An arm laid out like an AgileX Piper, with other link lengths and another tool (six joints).
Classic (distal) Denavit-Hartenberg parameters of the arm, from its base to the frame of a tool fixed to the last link. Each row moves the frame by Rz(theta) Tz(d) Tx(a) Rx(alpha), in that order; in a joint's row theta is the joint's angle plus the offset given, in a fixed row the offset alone. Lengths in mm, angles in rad.
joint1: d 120.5; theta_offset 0; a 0; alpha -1.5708
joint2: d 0; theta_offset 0.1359; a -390.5; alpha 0
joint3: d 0; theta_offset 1.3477; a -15.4; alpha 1.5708
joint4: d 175.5; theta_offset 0; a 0; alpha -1.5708
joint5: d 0; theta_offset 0; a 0; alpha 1.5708
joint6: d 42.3; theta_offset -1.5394; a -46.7; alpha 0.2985
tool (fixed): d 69.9; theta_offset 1.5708; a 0; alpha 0
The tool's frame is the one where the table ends.
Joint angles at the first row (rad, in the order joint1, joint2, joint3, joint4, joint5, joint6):
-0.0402 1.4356 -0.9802 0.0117 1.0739 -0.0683
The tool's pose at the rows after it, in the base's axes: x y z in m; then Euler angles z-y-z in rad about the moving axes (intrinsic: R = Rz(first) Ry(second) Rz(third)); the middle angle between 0 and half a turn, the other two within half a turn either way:
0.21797, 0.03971, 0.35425, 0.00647, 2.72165, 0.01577
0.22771, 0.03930, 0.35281, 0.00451, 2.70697, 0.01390
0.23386, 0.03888, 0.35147, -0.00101, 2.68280, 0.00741
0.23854, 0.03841, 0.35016, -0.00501, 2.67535, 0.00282
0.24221, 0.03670, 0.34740, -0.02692, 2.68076, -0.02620
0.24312, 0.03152, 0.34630, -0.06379, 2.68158, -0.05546
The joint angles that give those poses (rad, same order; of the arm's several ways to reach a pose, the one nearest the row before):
-0.0402 1.4745 -1.0065 0.0117 1.0689 -0.0683
-0.0402 1.4967 -1.0199 0.0117 1.0454 -0.0683
-0.0402 1.5075 -1.0199 0.0100 1.0103 -0.0683
-0.0407 1.5185 -1.0240 0.0081 0.9959 -0.0683
-0.0423 1.5313 -1.0278 -0.0062 0.9919 -0.0683
-0.0588 1.5336 -1.0278 -0.0204 0.9904 -0.0683

